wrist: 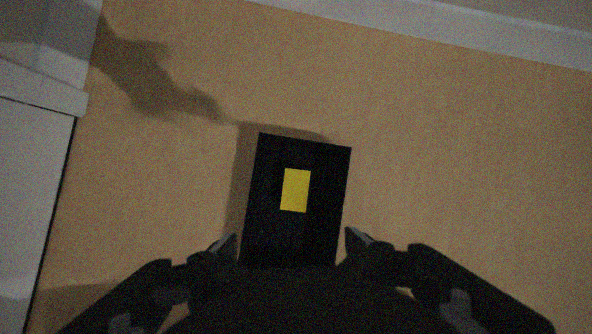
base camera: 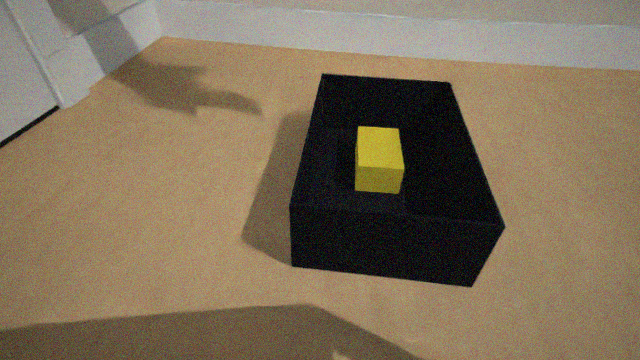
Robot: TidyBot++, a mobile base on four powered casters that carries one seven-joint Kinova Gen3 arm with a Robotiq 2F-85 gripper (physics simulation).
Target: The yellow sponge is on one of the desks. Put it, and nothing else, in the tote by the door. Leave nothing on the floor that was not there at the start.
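Places are measured from the arm's base along level axes (x left, y down, z back), in millimetres.
Pixels of known places: gripper, between the fingertips: point(wrist: 291, 242).
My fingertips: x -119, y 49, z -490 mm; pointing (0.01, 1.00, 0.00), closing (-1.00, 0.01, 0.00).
Behind a point stands the place of what it marks.
The yellow sponge point(base camera: 379, 157) {x -129, y 348, z -476 mm} point(wrist: 295, 190) {x -135, y 348, z -502 mm} is a yellow block inside the black tote, within its walls and apart from the gripper. The tote point(base camera: 385, 247) {x -101, y 345, z -319 mm} point(wrist: 267, 240) {x -60, y 393, z -373 mm} is an open-topped black box on the wooden floor. My gripper point(wrist: 291, 242) {x -119, y 49, z -490 mm} is open and empty above the tote, its fingertips wide apart on either side of the tote in the wrist view. The gripper does not show in the base camera view. The dark inside makes the sponge's contact with the tote's bottom hard to see.
A white baseboard point(base camera: 400, 37) {x -283, y 351, z -950 mm} point(wrist: 450, 25) {x -536, y 343, z -894 mm} runs along the wall behind the tote. A white door point(base camera: 22, 75) {x 404, y 321, z -673 mm} point(wrist: 32, 190) {x 436, y 342, z -529 mm} with its frame stands at the left. Shadows of the arm and base fall on the wooden floor point(base camera: 150, 200) {x 183, y 396, z -457 mm} point(wrist: 450, 150) {x -565, y 396, z -588 mm}.
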